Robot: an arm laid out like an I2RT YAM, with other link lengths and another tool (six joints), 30 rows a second.
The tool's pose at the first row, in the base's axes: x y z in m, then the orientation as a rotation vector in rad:
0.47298, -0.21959, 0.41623, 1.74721, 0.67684, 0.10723
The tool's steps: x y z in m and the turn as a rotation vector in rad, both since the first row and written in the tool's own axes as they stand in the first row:
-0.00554, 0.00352, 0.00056, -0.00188, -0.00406, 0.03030
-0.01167, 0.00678, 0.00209, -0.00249, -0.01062, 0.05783
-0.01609, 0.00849, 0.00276, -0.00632, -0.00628, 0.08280
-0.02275, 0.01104, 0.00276, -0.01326, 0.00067, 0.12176
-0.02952, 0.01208, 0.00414, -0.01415, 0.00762, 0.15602
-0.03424, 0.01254, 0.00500, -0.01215, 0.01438, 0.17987
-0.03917, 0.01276, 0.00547, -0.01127, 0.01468, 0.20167
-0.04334, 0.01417, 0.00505, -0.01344, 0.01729, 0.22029
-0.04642, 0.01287, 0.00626, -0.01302, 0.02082, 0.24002
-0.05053, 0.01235, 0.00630, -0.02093, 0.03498, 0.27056
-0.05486, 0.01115, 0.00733, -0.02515, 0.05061, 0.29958
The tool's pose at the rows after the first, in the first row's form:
0.46998, -0.22326, 0.42080, 1.75580, 0.64726, 0.12511
0.46679, -0.22802, 0.42502, 1.76423, 0.61837, 0.13846
0.46407, -0.23099, 0.42759, 1.76907, 0.59907, 0.16065
0.45954, -0.23460, 0.43176, 1.77526, 0.56879, 0.19570
0.45491, -0.23925, 0.43416, 1.78535, 0.54335, 0.22562
0.45154, -0.24237, 0.43562, 1.79477, 0.52727, 0.24738
0.44774, -0.24523, 0.43703, 1.80202, 0.50814, 0.26234
0.44466, -0.24710, 0.43959, 1.80536, 0.49304, 0.27807
0.44212, -0.24949, 0.43889, 1.81145, 0.47790, 0.29461
0.43854, -0.25147, 0.43953, 1.81266, 0.45945, 0.33045
0.43493, -0.25433, 0.43932, 1.81676, 0.44375, 0.36548

